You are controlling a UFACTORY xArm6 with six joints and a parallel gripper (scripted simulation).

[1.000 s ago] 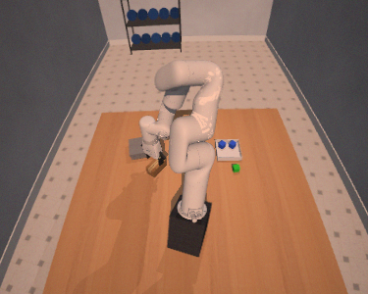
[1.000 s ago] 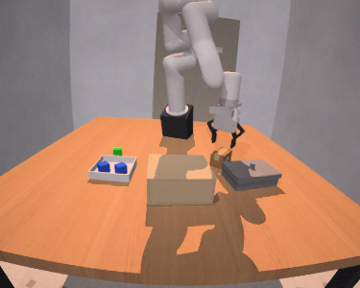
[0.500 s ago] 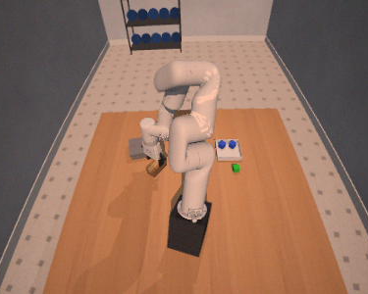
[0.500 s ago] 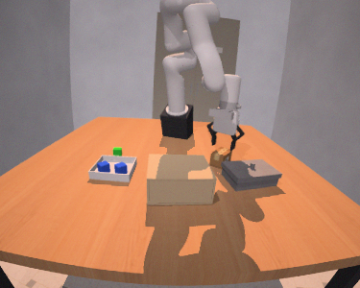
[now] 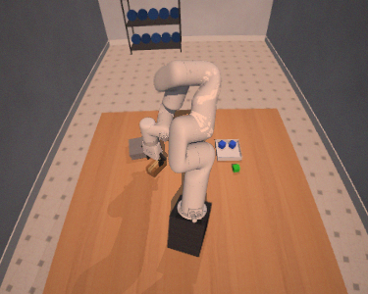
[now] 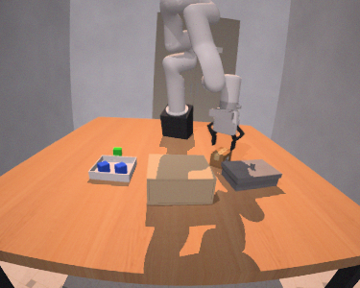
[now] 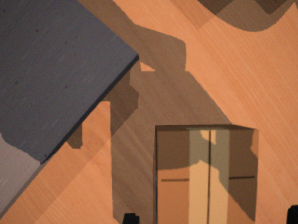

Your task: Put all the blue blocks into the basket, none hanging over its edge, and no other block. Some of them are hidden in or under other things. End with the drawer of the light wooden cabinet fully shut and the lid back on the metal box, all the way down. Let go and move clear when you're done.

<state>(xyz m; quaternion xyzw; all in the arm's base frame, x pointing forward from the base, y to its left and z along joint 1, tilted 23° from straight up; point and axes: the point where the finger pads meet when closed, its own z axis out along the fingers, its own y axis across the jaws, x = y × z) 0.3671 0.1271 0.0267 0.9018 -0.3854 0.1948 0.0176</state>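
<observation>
Right now the small brown box is 50 mm below my hand. The rest, counted from my hand: grey metal box (160 mm ahead, 60 mm below, 50 mm to the left); then drawer (230 mm to the right, 160 mm ahead, 40 mm below); then red block (70 mm below, 20 mm to the right, 10 mm ahead).
</observation>
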